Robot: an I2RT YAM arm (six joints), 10 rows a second.
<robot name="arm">
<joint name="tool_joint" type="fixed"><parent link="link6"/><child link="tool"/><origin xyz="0 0 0" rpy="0 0 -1.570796"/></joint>
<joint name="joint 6" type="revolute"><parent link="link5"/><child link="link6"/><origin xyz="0.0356 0 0.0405" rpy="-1.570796 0 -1.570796"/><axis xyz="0 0 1"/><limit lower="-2.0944" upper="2.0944"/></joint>
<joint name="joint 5" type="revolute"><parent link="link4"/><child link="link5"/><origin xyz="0.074 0.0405 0.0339" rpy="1.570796 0 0"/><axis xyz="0 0 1"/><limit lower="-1.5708" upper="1.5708"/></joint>
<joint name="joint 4" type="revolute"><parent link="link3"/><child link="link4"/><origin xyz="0.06 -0.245 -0.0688" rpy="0 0 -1.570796"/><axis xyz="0 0 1"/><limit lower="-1.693" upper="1.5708"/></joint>
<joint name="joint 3" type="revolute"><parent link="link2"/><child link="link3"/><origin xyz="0 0.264 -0.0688" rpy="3.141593 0 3.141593"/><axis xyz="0 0 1"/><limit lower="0" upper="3.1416"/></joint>
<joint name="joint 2" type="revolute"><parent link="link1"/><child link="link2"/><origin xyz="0.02 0.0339 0.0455" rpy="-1.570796 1.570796 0"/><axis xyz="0 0 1"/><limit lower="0" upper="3.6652"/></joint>
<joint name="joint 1" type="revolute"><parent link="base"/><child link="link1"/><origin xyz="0 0 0.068"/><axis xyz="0 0 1"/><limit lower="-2.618" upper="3.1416"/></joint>
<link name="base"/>
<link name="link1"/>
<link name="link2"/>
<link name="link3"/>
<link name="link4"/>
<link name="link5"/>
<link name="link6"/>
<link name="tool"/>
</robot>
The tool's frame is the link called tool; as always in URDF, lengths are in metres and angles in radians.
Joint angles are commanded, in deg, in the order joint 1, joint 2, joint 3, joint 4, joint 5, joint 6. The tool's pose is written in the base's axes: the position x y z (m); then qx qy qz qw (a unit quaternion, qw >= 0). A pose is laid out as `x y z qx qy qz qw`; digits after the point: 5 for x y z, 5 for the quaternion.
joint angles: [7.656, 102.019, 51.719, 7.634, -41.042, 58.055]
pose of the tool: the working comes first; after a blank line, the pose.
Where each joint sits with the arm in this pose, in the base's axes (m; each line is computed from the numbers above, not from the rounded line before):
joint 1: 0.0000 0.0000 0.0680
joint 2: 0.0153 0.0363 0.1135
joint 3: 0.0790 -0.0246 0.3717
joint 4: 0.2706 0.0706 0.2215
joint 5: 0.3563 0.0479 0.2012
joint 6: 0.3455 0.0700 0.1532
the tool: 0.3455 0.0700 0.1532

0.34554 0.07003 0.15319 0.23789 0.83605 0.47367 0.14163
